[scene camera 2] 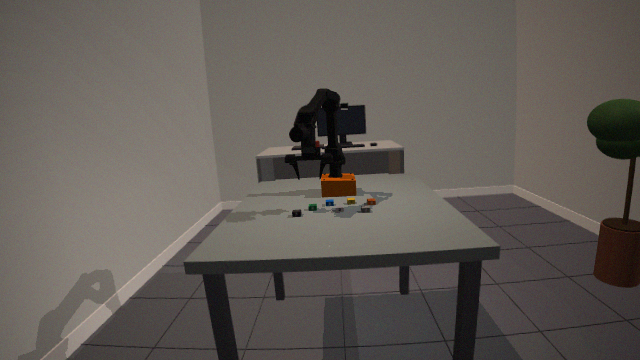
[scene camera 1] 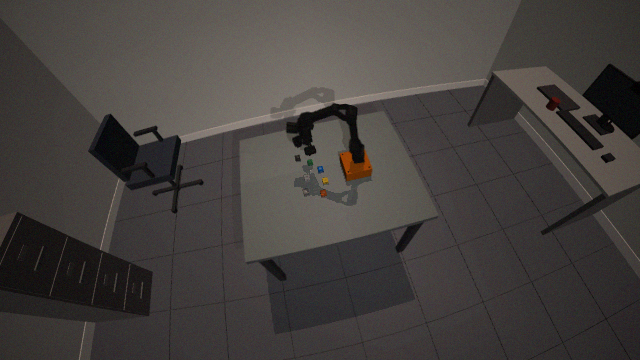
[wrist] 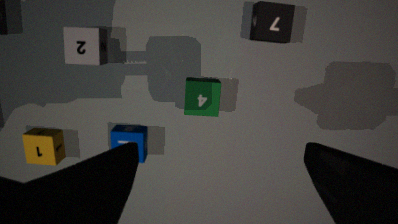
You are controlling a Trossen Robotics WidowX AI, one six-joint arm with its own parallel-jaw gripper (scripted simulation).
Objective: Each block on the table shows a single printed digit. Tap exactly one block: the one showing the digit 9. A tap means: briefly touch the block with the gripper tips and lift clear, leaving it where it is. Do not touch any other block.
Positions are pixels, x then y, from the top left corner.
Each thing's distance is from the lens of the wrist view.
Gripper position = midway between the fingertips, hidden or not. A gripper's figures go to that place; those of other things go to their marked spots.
my gripper (wrist: 222,152): 11 cm
blue block (wrist: 121,134): 23 cm
